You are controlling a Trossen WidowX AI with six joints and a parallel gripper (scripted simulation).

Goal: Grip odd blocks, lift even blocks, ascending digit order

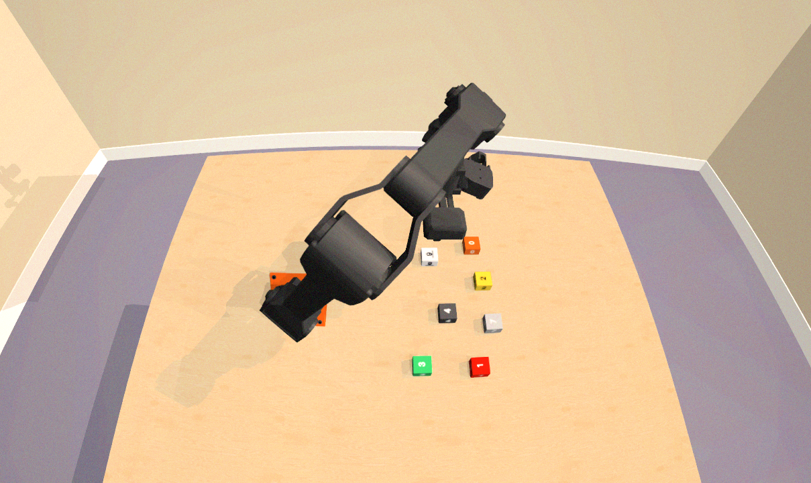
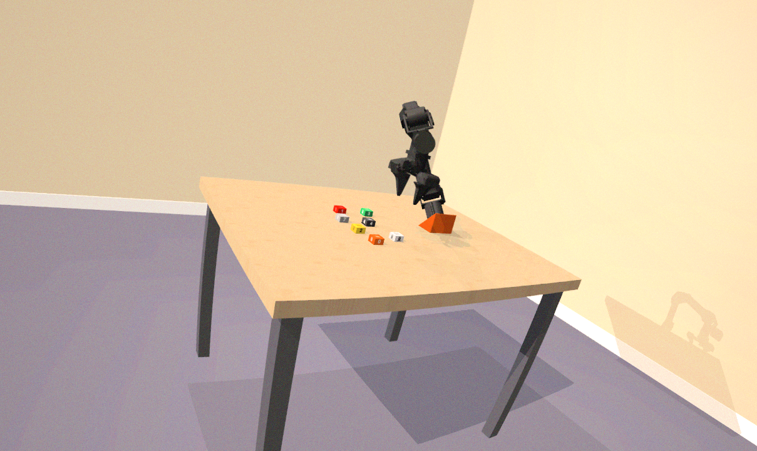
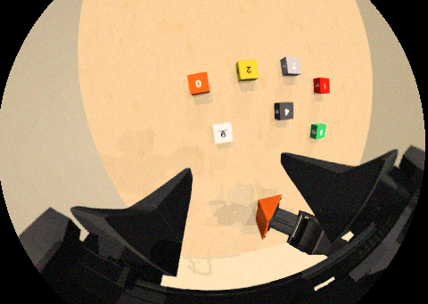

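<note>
My gripper tip is now 9 cm short of the orange block, 2 cm to the right of it and 12 cm above it. The rest, counted from my gripper tip: dark block: 1 cm ahead, 13 cm to the right, 12 cm below; then white block: 12 cm below; then yellow block: 10 cm ahead, 7 cm to the right, 12 cm below.
</note>
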